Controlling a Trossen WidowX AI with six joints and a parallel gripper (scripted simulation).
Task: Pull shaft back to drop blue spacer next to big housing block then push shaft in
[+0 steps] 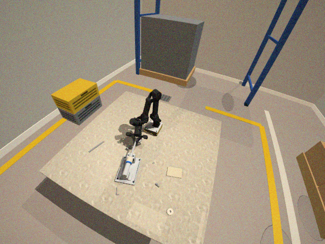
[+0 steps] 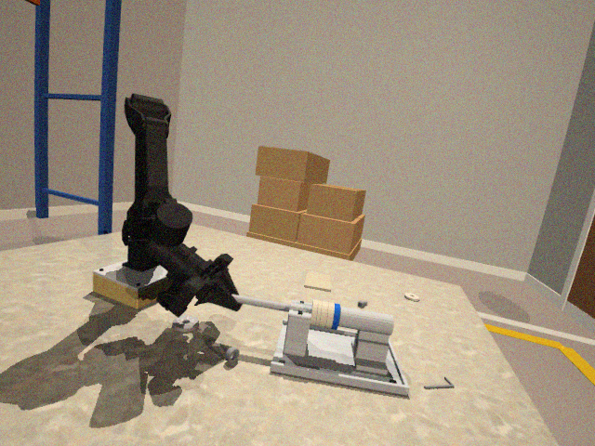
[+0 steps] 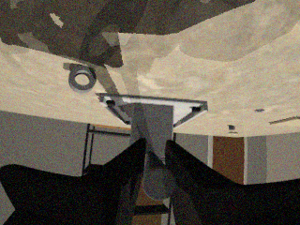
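The grey shaft lies 70 mm ahead of my gripper tip, 20 mm to the left of it and 20 mm above it. Round my gripper tip: blue spacer: 170 mm ahead, 40 mm to the left, 20 mm above; grey washer: 110 mm behind, 60 mm below, 20 mm to the right; nut: 60 mm to the right, 50 mm below, 30 mm ahead.
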